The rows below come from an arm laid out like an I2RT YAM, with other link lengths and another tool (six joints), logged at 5 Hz.
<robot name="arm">
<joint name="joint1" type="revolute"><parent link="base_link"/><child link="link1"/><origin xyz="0 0 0.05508" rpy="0 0 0"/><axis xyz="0 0 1"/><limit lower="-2.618" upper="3.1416"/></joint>
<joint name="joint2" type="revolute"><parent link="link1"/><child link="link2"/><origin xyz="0.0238 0.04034 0.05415" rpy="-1.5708 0 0"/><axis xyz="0 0 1"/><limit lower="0" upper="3.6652"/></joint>
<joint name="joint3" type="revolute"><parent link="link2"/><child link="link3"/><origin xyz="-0.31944 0 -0.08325" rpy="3.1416 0 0"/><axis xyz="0 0 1"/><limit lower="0" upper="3.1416"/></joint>
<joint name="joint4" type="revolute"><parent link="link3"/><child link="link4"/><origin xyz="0.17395 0.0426 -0.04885" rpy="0 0 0"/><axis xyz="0 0 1"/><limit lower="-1.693" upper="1.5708"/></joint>
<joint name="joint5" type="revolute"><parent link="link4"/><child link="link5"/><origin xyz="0.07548 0.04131 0.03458" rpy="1.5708 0 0"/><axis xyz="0 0 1"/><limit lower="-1.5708" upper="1.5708"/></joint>
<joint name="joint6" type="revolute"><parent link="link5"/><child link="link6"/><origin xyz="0.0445 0 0.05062" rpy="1.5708 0 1.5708"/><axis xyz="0 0 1"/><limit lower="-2.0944" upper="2.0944"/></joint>
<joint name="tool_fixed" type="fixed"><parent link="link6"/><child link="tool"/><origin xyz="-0.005 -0.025 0.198" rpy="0.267 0 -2.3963"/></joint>
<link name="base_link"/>
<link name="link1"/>
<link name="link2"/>
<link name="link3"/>
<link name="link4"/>
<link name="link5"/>
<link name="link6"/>
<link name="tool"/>
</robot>
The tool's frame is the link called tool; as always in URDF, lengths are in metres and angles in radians.
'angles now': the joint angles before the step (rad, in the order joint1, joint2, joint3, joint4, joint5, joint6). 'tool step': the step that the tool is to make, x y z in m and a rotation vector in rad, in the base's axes. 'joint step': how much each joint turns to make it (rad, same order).
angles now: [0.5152, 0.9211, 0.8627, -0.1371, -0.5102, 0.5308]
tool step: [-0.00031, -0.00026, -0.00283, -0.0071, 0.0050, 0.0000]
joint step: [0.0000, 0.0000, 0.0000, -0.0099, 0.0007, -0.0042]
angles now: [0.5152, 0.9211, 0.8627, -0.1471, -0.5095, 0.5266]
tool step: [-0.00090, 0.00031, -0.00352, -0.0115, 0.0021, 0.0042]
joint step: [0.0000, 0.0011, 0.0000, -0.0118, -0.0022, -0.0111]
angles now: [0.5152, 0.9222, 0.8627, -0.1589, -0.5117, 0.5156]
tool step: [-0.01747, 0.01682, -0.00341, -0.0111, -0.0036, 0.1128]
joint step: [-0.0003, 0.0271, -0.0001, 0.0013, -0.1075, -0.0439]
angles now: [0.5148, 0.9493, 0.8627, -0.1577, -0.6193, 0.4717]
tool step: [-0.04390, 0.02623, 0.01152, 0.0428, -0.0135, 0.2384]
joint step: [0.0003, 0.0401, -0.0004, 0.0489, -0.2386, -0.0363]
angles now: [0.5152, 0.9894, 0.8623, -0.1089, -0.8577, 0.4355]
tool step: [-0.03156, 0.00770, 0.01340, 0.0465, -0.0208, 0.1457]
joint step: [0.0000, 0.0095, -0.0073, 0.0554, -0.1487, -0.0030]
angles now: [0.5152, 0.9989, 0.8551, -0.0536, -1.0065, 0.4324]
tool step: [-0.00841, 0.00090, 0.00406, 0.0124, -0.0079, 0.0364]
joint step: [0.0007, 0.0008, -0.0001, 0.0138, -0.0363, 0.0000]
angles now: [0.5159, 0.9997, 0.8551, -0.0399, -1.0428, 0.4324]
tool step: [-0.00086, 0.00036, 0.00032, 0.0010, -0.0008, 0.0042]
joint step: [0.0019, 0.0007, -0.0001, 0.0021, -0.0023, 0.0001]
